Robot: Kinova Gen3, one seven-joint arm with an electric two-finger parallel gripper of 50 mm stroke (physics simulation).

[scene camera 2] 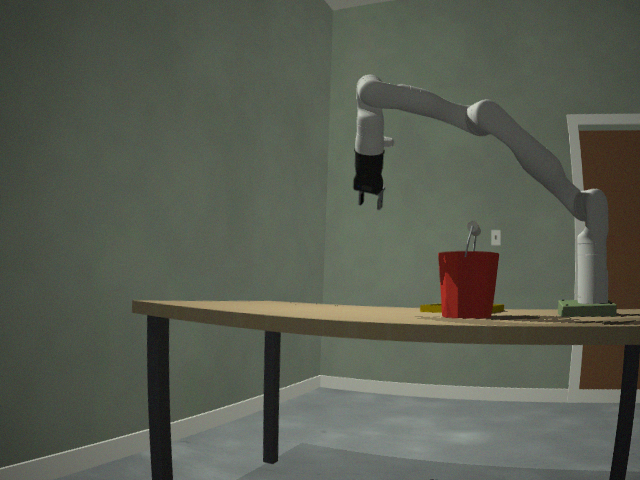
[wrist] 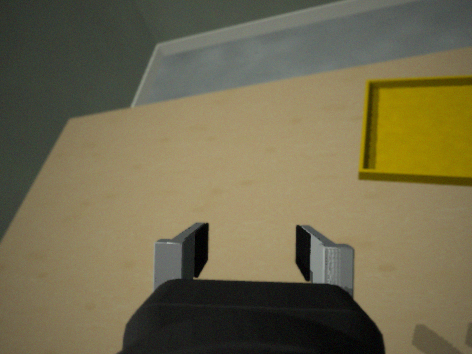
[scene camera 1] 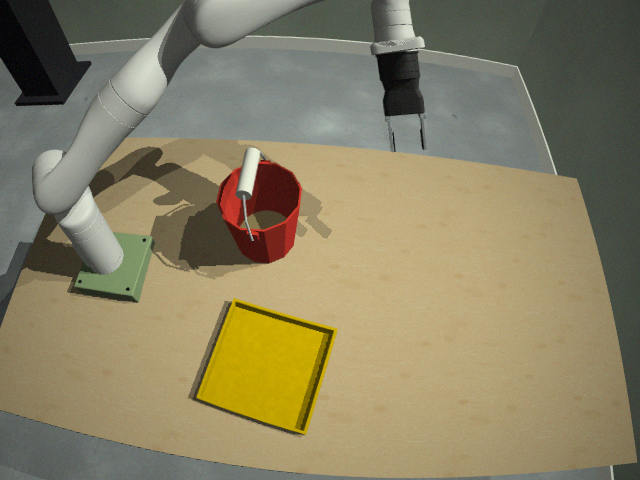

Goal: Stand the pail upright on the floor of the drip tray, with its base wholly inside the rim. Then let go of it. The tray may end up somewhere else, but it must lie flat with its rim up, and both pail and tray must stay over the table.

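Places are measured from the arm's base along level axes (x right, y ahead, z up), in millimetres.
Where they show: gripper, fingertip midpoint: (scene camera 2: 370, 206) (wrist: 251, 242) (scene camera 1: 408, 149); arm's base, origin of the base link: (scene camera 2: 592, 302) (scene camera 1: 106, 258).
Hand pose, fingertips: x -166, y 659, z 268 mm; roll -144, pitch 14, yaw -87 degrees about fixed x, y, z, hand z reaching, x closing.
Each offset is from my fingertips to the top centre of the thing. Level surfaces: height alone.
The red pail (scene camera 1: 268, 245) (scene camera 2: 468, 286) stands upright on the table, apart from the tray. Its wire handle is raised above the rim, with a white grip @(dy -295, dx +42, dz -48 mm) (scene camera 1: 249, 173) (scene camera 2: 473, 227) at the top. The yellow drip tray @(dy -230, dx +351, dz -283 mm) (scene camera 1: 320, 379) (scene camera 2: 430, 308) (wrist: 364, 125) lies flat with its rim up; in scene camera 2 the pail hides its middle, and in the wrist view part of it shows at the right. My gripper (scene camera 1: 408, 142) (scene camera 2: 370, 200) (wrist: 251, 242) is open and empty, pointing down, high above the table and well to the side of the pail. The pail does not show in the wrist view.
The arm's green base plate (scene camera 1: 135, 268) (scene camera 2: 586, 308) is fixed to the table @(dz -306 mm) (scene camera 1: 439, 310) (scene camera 2: 289, 317) (wrist: 150, 165), on the side of the pail away from my gripper. The arm's links arch high above the table. A dark post (scene camera 1: 38, 46) stands beyond the table in scene camera 1.
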